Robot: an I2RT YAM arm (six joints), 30 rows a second.
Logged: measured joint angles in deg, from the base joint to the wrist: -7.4 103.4 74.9 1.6 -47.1 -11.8; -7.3 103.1 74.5 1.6 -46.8 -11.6; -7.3 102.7 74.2 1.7 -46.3 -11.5; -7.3 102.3 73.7 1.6 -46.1 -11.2; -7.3 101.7 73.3 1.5 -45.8 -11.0; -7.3 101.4 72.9 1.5 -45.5 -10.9; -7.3 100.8 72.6 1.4 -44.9 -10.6; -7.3 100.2 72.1 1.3 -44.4 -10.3; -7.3 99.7 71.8 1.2 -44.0 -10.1; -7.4 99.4 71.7 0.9 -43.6 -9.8; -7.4 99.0 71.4 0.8 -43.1 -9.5; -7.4 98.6 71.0 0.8 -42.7 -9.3; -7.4 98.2 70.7 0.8 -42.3 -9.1; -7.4 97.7 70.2 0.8 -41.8 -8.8; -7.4 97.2 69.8 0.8 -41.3 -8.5; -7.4 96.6 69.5 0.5 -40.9 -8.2; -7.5 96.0 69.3 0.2 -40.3 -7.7; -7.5 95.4 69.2 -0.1 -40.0 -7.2; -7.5 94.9 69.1 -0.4 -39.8 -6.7; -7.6 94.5 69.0 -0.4 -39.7 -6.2; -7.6 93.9 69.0 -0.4 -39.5 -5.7
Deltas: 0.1 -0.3 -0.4 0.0 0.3 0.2; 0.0 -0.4 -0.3 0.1 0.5 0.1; 0.0 -0.4 -0.5 -0.1 0.2 0.3; 0.0 -0.6 -0.4 -0.1 0.3 0.2; 0.0 -0.3 -0.4 0.0 0.3 0.1; 0.0 -0.6 -0.3 -0.1 0.6 0.3; 0.0 -0.6 -0.5 -0.1 0.5 0.3; 0.0 -0.5 -0.3 -0.1 0.4 0.2; -0.1 -0.3 -0.1 -0.3 0.4 0.3; 0.0 -0.4 -0.3 -0.1 0.5 0.3; 0.0 -0.4 -0.4 0.0 0.4 0.2; 0.0 -0.4 -0.3 0.0 0.4 0.2; 0.0 -0.5 -0.5 0.0 0.5 0.3; 0.0 -0.5 -0.4 0.0 0.5 0.3; 0.0 -0.6 -0.3 -0.3 0.4 0.3; -0.1 -0.6 -0.2 -0.3 0.6 0.5; 0.0 -0.6 -0.1 -0.3 0.3 0.5; 0.0 -0.5 -0.1 -0.3 0.2 0.5; -0.1 -0.4 -0.1 0.0 0.1 0.5; 0.0 -0.6 0.0 0.0 0.2 0.5
